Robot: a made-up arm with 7 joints.
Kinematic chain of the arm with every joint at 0, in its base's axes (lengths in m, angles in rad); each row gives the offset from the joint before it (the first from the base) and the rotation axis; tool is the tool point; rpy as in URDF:
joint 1: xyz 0 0 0 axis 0.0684 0.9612 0.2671
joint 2: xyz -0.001 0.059 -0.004 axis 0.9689 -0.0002 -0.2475
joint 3: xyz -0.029 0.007 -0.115 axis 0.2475 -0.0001 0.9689
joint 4: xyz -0.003 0 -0.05 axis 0.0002 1 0
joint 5: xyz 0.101 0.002 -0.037 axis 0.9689 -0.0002 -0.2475
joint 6: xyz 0.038 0 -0.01 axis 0.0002 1 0
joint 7: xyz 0.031 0 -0.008 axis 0.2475 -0.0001 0.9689
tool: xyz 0 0 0 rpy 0 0.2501 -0.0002
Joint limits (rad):
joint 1: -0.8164..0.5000
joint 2: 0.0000..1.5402
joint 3: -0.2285..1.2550
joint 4: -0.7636..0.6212
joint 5: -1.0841..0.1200
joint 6: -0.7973..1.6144
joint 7: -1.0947..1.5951
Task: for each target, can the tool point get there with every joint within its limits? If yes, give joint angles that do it. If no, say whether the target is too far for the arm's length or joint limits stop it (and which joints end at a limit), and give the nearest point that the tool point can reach.
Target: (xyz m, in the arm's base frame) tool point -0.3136 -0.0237 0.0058
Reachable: no: joint limits stop it (at a limit: joint 1, joint 2, joint 3, joint 4, joint 5, joint 6) | nearest point -0.1941 0.1576 -0.2240 | short by 0.316 m
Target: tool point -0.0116 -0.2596 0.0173
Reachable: no: joint limits stop it (at a limit: joint 1, joint 2, joint 3, joint 4, joint 5) | nearest point 0.1524 -0.0236 -0.0068 | short by 0.288 m
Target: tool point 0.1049 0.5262 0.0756
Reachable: no: too far | nearest point 0.0770 0.3703 0.0499 | short by 0.160 m
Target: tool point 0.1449 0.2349 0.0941
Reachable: yes | joints -0.5679 1.1303 0.7646 -0.1019 -0.3980 -0.3575 -0.8276
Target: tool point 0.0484 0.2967 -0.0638
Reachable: yes | joints 0.3815 0.8050 0.9926 -0.1674 -0.5216 1.0140 -0.1851
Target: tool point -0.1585 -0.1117 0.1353
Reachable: no: joint limits stop it (at a limit: joint 1, joint 2, joint 3, joint 4) | nearest point -0.0163 0.1097 0.1256 | short by 0.263 m
